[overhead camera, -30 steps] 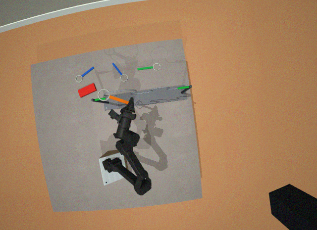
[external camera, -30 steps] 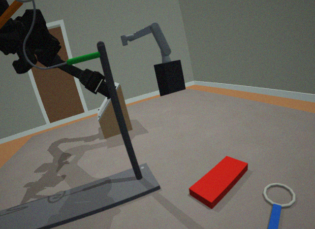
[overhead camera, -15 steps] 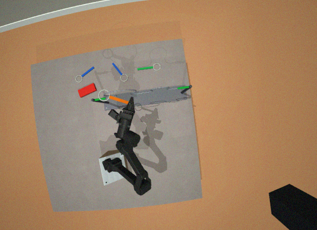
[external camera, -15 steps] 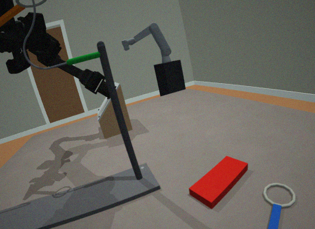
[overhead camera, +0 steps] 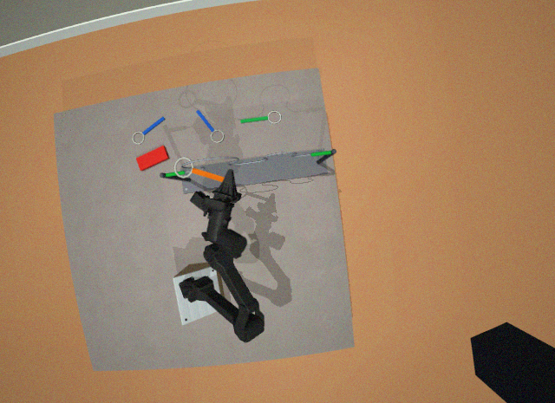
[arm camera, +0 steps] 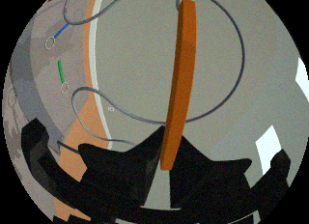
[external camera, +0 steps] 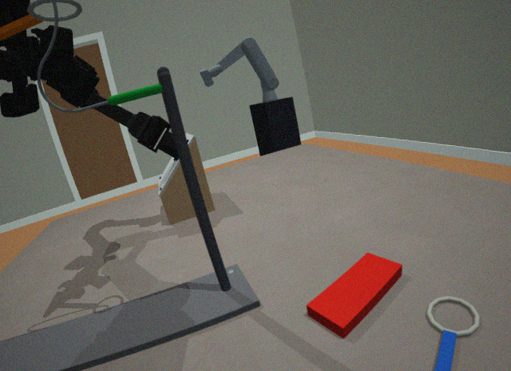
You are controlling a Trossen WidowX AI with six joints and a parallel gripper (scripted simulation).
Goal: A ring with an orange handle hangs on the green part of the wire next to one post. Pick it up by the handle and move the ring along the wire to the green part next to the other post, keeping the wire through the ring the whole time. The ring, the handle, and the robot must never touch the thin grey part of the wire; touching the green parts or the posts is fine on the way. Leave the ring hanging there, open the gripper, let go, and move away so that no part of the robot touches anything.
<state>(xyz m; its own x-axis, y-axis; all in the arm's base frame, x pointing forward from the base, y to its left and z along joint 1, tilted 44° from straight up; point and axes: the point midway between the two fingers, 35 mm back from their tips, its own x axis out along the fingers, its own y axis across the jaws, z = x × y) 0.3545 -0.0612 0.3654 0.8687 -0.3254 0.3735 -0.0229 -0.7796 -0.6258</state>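
Right now the ring with orange handle is 9 cm to the left of my gripper tip, 2 cm ahead of it and 1 cm below it. Also, from my gripper tip: green-handled ring: 45 cm below, 23 cm ahead, 15 cm to the right; red block: 45 cm below, 38 cm to the left, 20 cm ahead.
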